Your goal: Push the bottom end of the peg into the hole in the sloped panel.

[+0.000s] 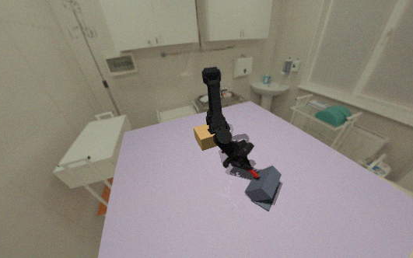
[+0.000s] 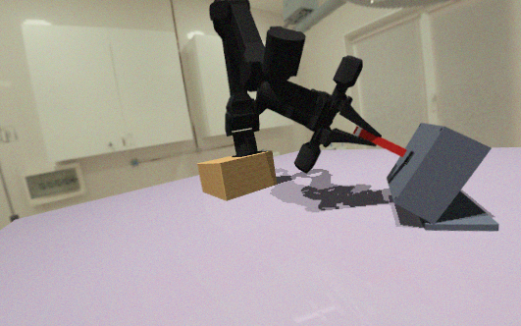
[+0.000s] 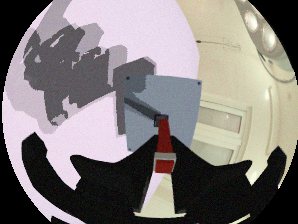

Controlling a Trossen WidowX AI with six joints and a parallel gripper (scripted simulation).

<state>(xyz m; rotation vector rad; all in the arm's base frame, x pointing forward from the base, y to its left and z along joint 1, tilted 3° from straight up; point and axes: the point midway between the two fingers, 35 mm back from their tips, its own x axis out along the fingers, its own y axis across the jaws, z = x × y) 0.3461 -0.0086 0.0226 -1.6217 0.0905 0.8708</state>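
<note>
Now: gripper tip 1 cm past the red peg, 1 cm to the left of it and 1 cm below it. Also, from my gripper tip: dark grey sloped panel 6 cm ahead, 3 cm to the left, 4 cm below.
</note>
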